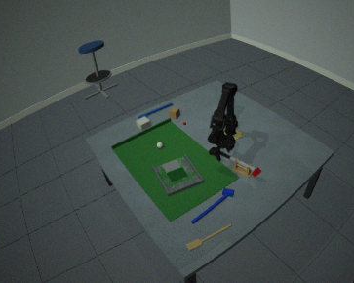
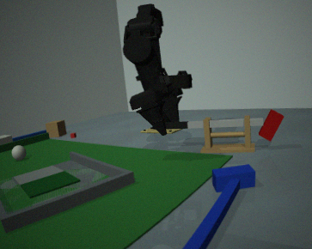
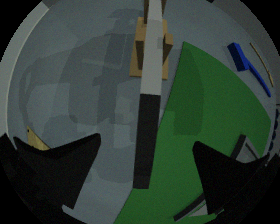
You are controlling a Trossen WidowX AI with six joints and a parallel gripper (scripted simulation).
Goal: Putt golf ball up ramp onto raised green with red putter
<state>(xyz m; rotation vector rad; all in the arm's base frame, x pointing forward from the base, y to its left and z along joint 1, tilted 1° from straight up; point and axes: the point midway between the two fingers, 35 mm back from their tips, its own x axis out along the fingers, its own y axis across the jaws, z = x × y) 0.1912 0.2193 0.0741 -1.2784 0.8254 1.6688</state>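
The small red cube is 470 mm to the right of my gripper tip, 50 mm ahead of it and 40 mm below it. Also, from my gripper tip: blue putter 260 mm to the left, 210 mm ahead, 30 mm below; white golf ball 320 mm to the right, 290 mm ahead, 20 mm below; wooden stand 120 mm to the left, 60 mm behind, 20 mm below.
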